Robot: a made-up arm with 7 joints. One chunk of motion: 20 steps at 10 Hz.
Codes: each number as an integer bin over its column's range. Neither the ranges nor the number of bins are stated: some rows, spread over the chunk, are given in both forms.
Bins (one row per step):
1: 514 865 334 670 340 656
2: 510 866 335 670 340 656
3: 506 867 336 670 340 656
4: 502 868 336 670 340 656
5: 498 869 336 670 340 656
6: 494 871 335 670 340 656
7: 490 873 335 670 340 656
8: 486 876 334 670 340 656
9: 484 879 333 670 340 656
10: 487 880 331 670 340 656
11: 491 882 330 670 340 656
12: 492 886 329 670 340 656
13: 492 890 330 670 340 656
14: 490 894 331 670 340 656
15: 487 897 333 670 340 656
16: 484 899 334 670 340 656
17: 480 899 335 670 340 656
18: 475 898 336 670 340 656
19: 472 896 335 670 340 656
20: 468 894 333 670 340 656
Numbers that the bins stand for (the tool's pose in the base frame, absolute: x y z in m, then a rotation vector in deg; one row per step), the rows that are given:
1: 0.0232 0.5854 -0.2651 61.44 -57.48 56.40
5: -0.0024 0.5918 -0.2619 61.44 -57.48 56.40
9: -0.0248 0.6078 -0.2667 61.44 -57.48 56.40
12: -0.0120 0.6190 -0.2731 61.44 -57.48 56.40
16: -0.0248 0.6398 -0.2651 61.44 -57.48 56.40
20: -0.0505 0.6318 -0.2667 61.44 -57.48 56.40
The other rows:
2: 0.0168 0.5870 -0.2635 61.44 -57.48 56.40
3: 0.0104 0.5886 -0.2619 61.44 -57.48 56.40
4: 0.0040 0.5902 -0.2619 61.44 -57.48 56.40
6: -0.0088 0.5950 -0.2635 61.44 -57.48 56.40
7: -0.0152 0.5982 -0.2635 61.44 -57.48 56.40
8: -0.0216 0.6030 -0.2651 61.44 -57.48 56.40
10: -0.0200 0.6094 -0.2699 61.44 -57.48 56.40
11: -0.0136 0.6126 -0.2715 61.44 -57.48 56.40
13: -0.0120 0.6254 -0.2715 61.44 -57.48 56.40
14: -0.0152 0.6318 -0.2699 61.44 -57.48 56.40
15: -0.0200 0.6366 -0.2667 61.44 -57.48 56.40
17: -0.0312 0.6398 -0.2635 61.44 -57.48 56.40
18: -0.0392 0.6382 -0.2619 61.44 -57.48 56.40
19: -0.0440 0.6350 -0.2635 61.44 -57.48 56.40

